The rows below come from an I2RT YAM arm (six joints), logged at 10 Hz.
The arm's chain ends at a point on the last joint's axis. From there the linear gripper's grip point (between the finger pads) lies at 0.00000 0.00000 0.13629 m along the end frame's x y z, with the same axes.
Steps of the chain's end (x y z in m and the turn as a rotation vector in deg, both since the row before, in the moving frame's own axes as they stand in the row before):
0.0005, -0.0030, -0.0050, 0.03, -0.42, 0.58
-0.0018, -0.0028, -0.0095, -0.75, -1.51, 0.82
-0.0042, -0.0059, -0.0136, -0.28, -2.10, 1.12
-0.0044, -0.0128, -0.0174, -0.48, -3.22, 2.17
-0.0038, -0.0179, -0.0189, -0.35, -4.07, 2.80
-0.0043, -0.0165, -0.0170, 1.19, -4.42, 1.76
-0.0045, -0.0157, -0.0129, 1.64, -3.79, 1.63
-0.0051, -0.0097, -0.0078, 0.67, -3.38, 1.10
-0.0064, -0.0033, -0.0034, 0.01, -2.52, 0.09
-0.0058, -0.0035, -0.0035, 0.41, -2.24, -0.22
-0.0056, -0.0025, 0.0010, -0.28, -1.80, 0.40
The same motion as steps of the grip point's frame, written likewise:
-0.0005, -0.0031, -0.0050, 0.03, -0.42, 0.58
-0.0054, -0.0010, -0.0096, -0.75, -1.51, 0.82
-0.0092, -0.0053, -0.0137, -0.28, -2.10, 1.12
-0.0121, -0.0118, -0.0176, -0.48, -3.22, 2.17
-0.0135, -0.0173, -0.0192, -0.35, -4.07, 2.80
-0.0148, -0.0195, -0.0174, 1.19, -4.42, 1.76
-0.0135, -0.0197, -0.0133, 1.64, -3.79, 1.63
-0.0131, -0.0114, -0.0080, 0.67, -3.38, 1.10
-0.0124, -0.0033, -0.0035, 0.01, -2.52, 0.09
-0.0111, -0.0045, -0.0036, 0.41, -2.24, -0.22
-0.0099, -0.0018, 0.0009, -0.28, -1.80, 0.40

